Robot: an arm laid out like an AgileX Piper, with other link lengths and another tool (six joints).
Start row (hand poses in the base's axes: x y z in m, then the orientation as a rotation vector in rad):
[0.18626 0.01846 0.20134 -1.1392 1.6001 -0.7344]
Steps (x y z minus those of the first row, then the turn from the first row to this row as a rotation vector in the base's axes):
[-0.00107 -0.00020 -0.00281 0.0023 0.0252 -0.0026]
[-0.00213 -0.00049 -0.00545 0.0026 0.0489 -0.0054]
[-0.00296 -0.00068 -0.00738 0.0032 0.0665 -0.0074]
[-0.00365 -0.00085 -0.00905 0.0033 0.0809 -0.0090]
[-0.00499 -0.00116 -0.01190 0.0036 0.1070 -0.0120]
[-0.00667 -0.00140 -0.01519 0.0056 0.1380 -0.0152]
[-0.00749 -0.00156 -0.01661 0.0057 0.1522 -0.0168]
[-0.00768 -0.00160 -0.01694 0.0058 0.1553 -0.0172]
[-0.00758 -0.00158 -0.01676 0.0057 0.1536 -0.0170]
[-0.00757 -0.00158 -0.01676 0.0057 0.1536 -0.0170]
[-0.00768 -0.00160 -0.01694 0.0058 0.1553 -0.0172]
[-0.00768 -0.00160 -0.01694 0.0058 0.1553 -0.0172]
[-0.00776 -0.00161 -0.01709 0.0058 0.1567 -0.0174]
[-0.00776 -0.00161 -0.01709 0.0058 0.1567 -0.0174]
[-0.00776 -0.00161 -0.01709 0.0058 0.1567 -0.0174]
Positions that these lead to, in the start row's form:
[0.18519 0.01826 0.19853 -1.1490 1.6233 -0.7223]
[0.18413 0.01797 0.19589 -1.1593 1.6450 -0.7127]
[0.18330 0.01778 0.19396 -1.1667 1.6612 -0.7050]
[0.18261 0.01761 0.19229 -1.1730 1.6742 -0.6990]
[0.18127 0.01730 0.18944 -1.1843 1.6980 -0.6879]
[0.17959 0.01706 0.18615 -1.1966 1.7263 -0.6729]
[0.17877 0.01690 0.18473 -1.2028 1.7392 -0.6667]
[0.17858 0.01686 0.18440 -1.2040 1.7421 -0.6653]
[0.17868 0.01688 0.18458 -1.2033 1.7405 -0.6661]
[0.17869 0.01688 0.18458 -1.2033 1.7405 -0.6661]
[0.17858 0.01686 0.18440 -1.2040 1.7421 -0.6653]
[0.17858 0.01686 0.18440 -1.2040 1.7421 -0.6653]
[0.17850 0.01685 0.18425 -1.2046 1.7434 -0.6647]
[0.17850 0.01685 0.18425 -1.2046 1.7434 -0.6647]
[0.17850 0.01685 0.18425 -1.2046 1.7434 -0.6647]

